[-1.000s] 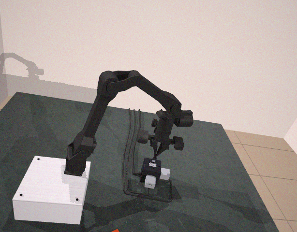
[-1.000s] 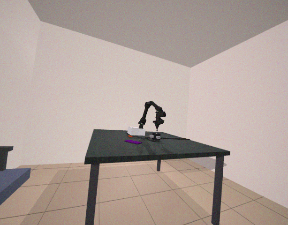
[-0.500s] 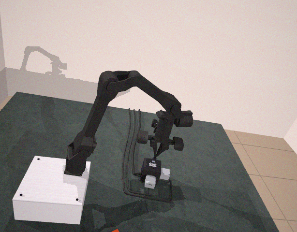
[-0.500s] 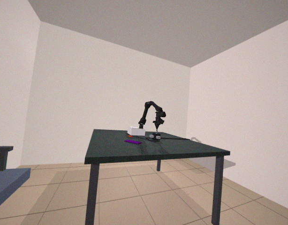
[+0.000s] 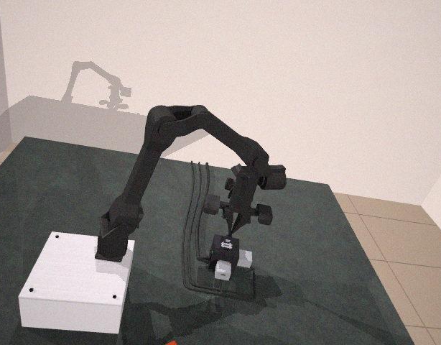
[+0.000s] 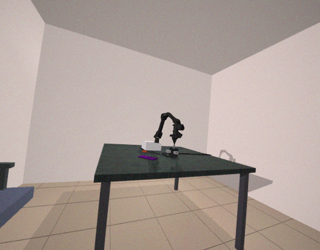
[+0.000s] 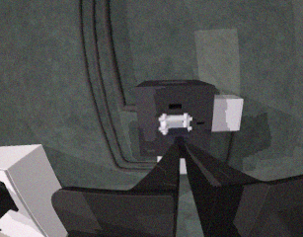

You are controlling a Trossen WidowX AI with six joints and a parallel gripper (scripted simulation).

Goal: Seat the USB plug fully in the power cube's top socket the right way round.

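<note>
The white socket lies 6 cm below my gripper tip. Round my gripper tip: small orange piece (13 cm behind, 30 cm to the right, 12 cm below); purple bar (18 cm ahead, 33 cm to the right, 12 cm below); dark USB plug (2 cm below).
</note>
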